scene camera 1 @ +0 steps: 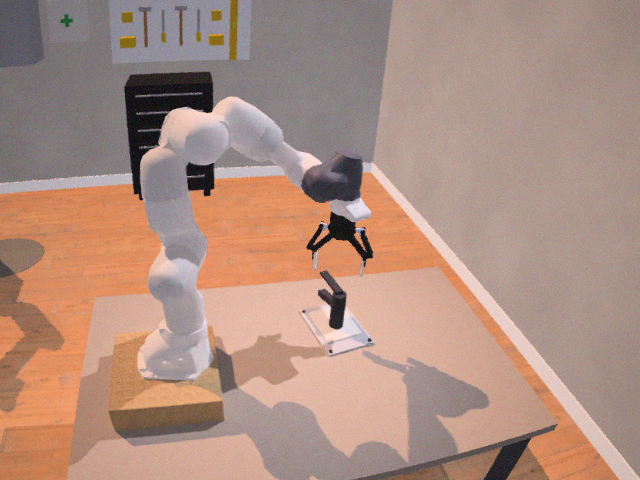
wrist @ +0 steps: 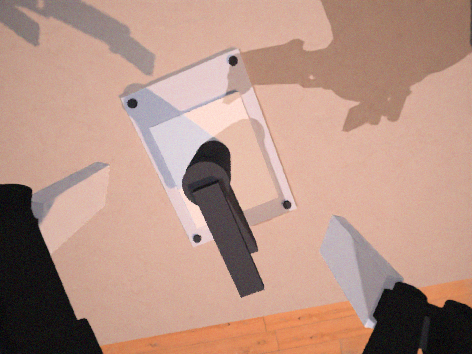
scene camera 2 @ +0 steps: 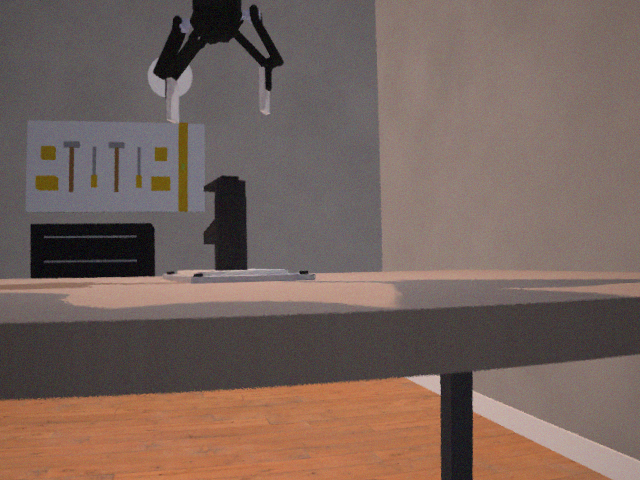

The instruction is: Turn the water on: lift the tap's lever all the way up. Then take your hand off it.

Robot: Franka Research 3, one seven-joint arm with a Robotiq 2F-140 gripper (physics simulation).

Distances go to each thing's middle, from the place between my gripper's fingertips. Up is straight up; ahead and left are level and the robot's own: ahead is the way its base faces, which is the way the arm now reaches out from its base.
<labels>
Now: hand 2 cm short of the black tap lever (wrist: 206, 183), 6 cm to the right of it and 10 cm above it.
</labels>
